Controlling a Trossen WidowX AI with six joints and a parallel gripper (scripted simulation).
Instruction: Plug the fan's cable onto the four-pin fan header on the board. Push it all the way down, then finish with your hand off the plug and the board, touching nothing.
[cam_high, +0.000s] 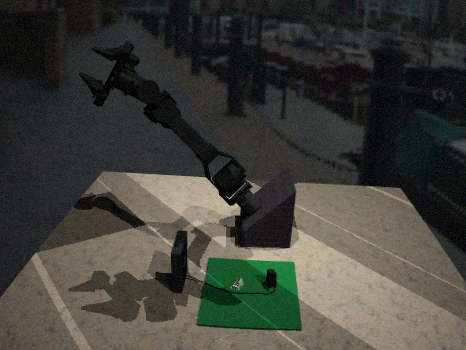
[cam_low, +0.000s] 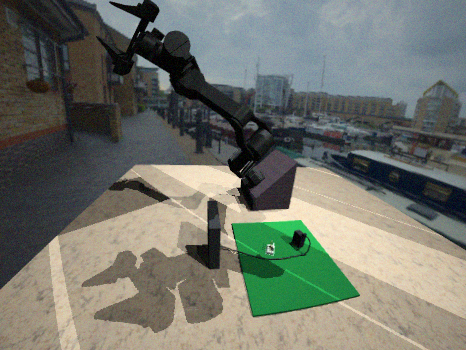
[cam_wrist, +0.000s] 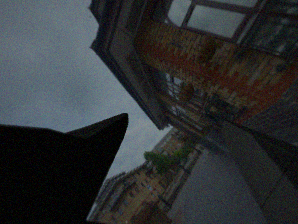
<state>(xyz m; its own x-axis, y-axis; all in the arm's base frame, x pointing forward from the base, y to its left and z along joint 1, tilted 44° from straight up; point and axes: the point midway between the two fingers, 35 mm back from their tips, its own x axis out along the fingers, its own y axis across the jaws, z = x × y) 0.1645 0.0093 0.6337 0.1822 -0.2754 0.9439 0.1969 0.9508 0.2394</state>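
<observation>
My gripper tip is now 120 mm short of the dark plug, 510 mm to the right of it and 530 mm above it. The rest, counted from my gripper tip: green board: 150 mm ahead, 460 mm to the left, 570 mm below; pale four-pin header: 130 mm ahead, 430 mm to the left, 560 mm below; black fan: 120 mm ahead, 280 mm to the left, 500 mm below.
</observation>
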